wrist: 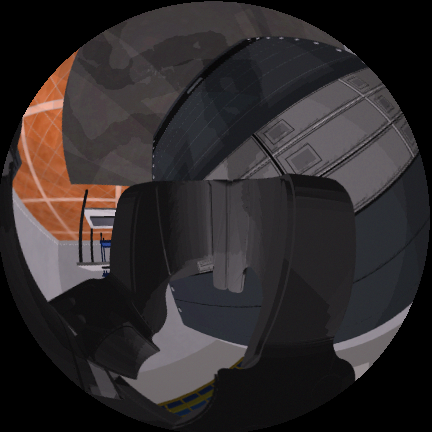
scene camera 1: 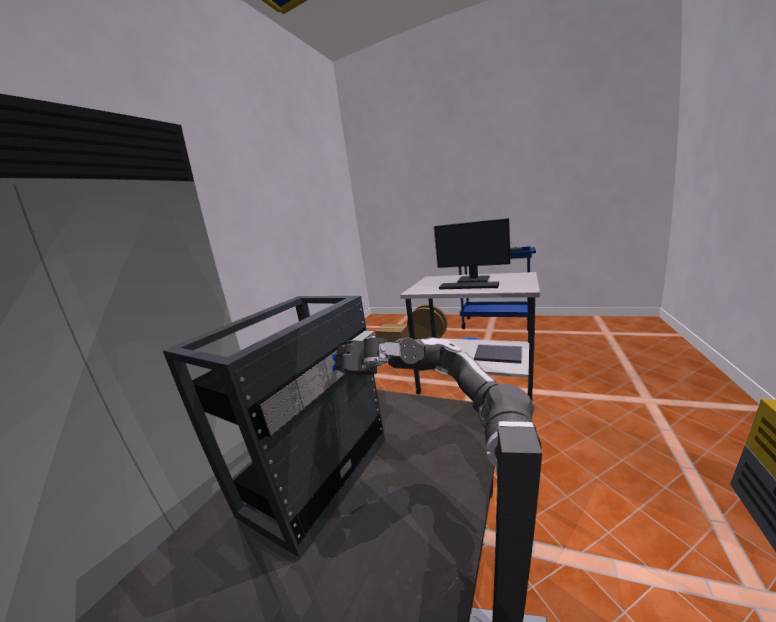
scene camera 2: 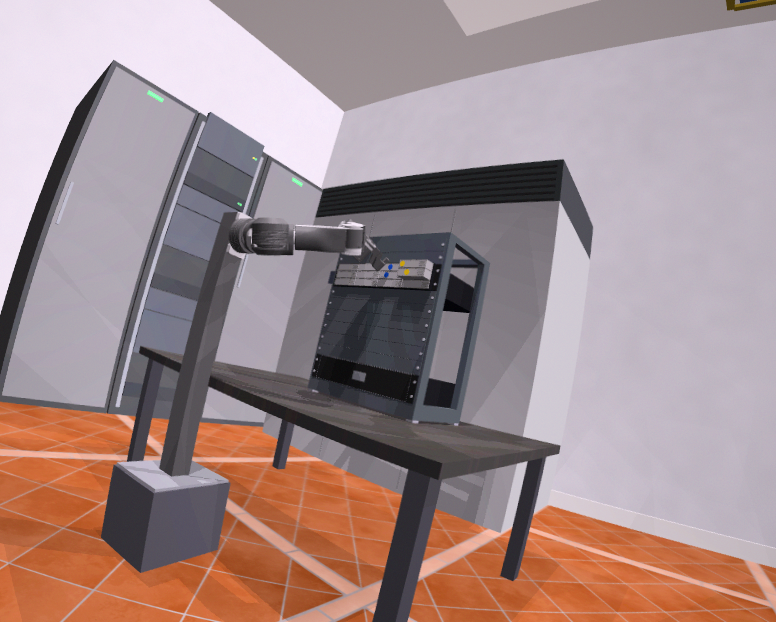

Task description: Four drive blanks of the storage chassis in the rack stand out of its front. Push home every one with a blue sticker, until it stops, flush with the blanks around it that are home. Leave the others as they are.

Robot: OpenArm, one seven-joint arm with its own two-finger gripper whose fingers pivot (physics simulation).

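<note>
The storage chassis, with light grey blanks [scene camera 1: 294, 396] [scene camera 2: 353, 275] [wrist: 350, 130], sits high in the dark rack [scene camera 1: 194, 414] [scene camera 2: 471, 336]. Two blanks with yellow stickers, an upper one [scene camera 2: 417, 264] and a lower one [scene camera 2: 419, 273], stand out at the chassis's right in scene view 2. Left of them are an upper blue sticker [scene camera 1: 334, 357] [scene camera 2: 389, 266] and a lower blue sticker [scene camera 1: 334, 367] [scene camera 2: 386, 274]; how far their blanks stand out I cannot tell. My gripper [scene camera 2: 381, 266] [wrist: 234, 236] is shut and empty, close before the chassis by the blue stickers. Contact is unclear. No sticker shows in the wrist view.
The rack stands on a dark table [scene camera 1: 414, 518] [scene camera 2: 278, 398]. The arm's post [scene camera 1: 516, 524] [scene camera 2: 200, 336] rises in front of the table. Dark filler panels [scene camera 2: 369, 323] lie below the chassis. A desk [scene camera 1: 476, 285] with a monitor [scene camera 1: 472, 243] stands beyond the rack in scene view 1.
</note>
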